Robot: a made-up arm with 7 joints.
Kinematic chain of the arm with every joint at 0, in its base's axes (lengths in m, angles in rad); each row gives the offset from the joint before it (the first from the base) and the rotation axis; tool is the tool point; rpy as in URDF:
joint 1: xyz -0.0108 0.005 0.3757 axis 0 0.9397 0.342
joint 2: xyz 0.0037 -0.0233 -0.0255 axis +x
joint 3: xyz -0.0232 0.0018 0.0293 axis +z
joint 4: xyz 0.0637 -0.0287 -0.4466 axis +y
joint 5: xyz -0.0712 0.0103 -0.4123 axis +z
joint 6: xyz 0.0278 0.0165 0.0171 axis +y
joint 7: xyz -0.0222 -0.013 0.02 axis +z
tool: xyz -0.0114 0.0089 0.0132 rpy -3.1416 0 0
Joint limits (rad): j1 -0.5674..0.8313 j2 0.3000..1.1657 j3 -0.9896..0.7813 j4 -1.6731..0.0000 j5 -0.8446..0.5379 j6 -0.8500..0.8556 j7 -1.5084..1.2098
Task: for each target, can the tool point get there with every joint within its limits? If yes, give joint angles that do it. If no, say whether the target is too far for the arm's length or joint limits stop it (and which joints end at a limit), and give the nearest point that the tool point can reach.
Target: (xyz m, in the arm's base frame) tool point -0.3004 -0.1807 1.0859
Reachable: no: joint limits stop it (at a limit: joint 1, joint 2, joint 3, joint 4, joint 6, joint 7) | nearest point 0.2701 0.4194 0.6218 | short by 0.949 m
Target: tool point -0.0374 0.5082 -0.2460
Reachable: yes | joints 0.2558 0.8349 -0.3697 -0.6002 0.1911 -0.2893 0.0525
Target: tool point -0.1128 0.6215 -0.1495
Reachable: yes | joints 0.3667 0.9470 -0.0312 -0.5205 0.4125 -0.6521 0.5599
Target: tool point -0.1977 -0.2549 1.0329
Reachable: no: joint limits stop it (at a limit: joint 1, joint 2, joint 3, joint 4, joint 6, joint 7) | nearest point 0.2747 0.4150 0.6208 | short by 0.917 m
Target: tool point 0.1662 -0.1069 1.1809
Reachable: no: joint limits stop it (at a limit: joint 1, joint 2, joint 3, joint 4, joint 6, joint 7) | nearest point 0.2836 0.4091 0.6187 | short by 0.772 m
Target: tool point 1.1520 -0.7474 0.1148
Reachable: no: too far | nearest point 0.5571 -0.2282 0.0528 | short by 0.792 m
